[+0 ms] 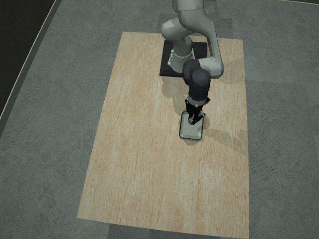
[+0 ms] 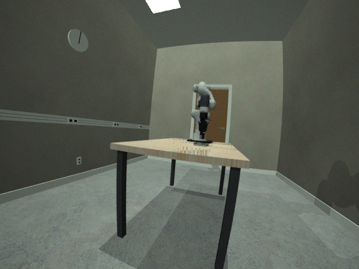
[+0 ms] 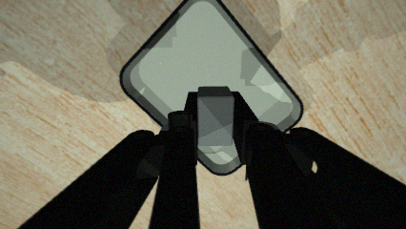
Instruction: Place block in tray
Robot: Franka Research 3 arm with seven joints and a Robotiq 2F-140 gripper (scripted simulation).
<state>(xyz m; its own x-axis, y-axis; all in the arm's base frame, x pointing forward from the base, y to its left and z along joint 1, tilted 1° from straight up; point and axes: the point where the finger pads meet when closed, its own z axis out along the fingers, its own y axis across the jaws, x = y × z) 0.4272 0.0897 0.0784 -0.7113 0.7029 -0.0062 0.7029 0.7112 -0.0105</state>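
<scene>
The small grey block is 2 cm below my hand. From my hand the other things lie so: white tray (8 cm below).
</scene>
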